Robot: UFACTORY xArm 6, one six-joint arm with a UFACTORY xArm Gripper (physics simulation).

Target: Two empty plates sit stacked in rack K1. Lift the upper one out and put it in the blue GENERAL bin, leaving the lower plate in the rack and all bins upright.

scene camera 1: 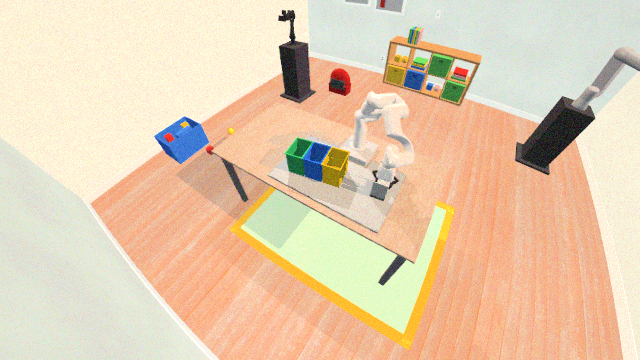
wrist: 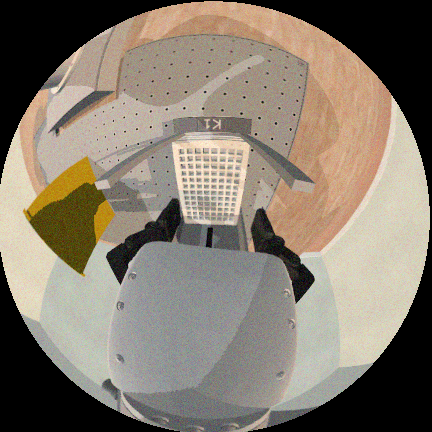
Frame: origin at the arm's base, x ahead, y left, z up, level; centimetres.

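Seen in the pictures: gripper, fingertip midpoint: (wrist: pixel 216 213); arm's base at its link origin: (scene camera 1: pixel 358 145).
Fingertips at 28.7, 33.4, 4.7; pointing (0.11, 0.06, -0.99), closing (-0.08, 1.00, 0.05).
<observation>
Offsets run from my fingertips to a thing's top centre, as dx, dy, dz. Level surfaces: height alone.
Rack K1 {-1.9, -1.3, +7.0} (scene camera 1: pixel 379 192) (wrist: pixel 181 125) is a grey holder at the right part of the grey board. A cream gridded plate {-1.0, -1.1, -3.2} (wrist: pixel 211 183) lies in it in the wrist view, its far edge by the K1 label; the lower plate cannot be told apart beneath it. My gripper (scene camera 1: pixel 385 179) (wrist: pixel 216 213) is open and empty. It is over the rack, its black fingers on either side of the plate's near end in the wrist view. The blue bin {+7.8, -45.6, +10.1} (scene camera 1: pixel 315 164) stands upright between the green bin {+10.5, -58.6, +10.1} (scene camera 1: pixel 296 162) and the yellow bin {+5.1, -32.7, +10.1} (scene camera 1: pixel 333 172) (wrist: pixel 75 175).
The three bins stand side by side to the left of the rack in the scene view, the yellow one nearest it. The perforated board {dz -7.9} (scene camera 1: pixel 361 212) (wrist: pixel 235 75) lies on the wooden table {dz -9.2} (scene camera 1: pixel 280 116). The arm's base stands behind the bins and rack.
</observation>
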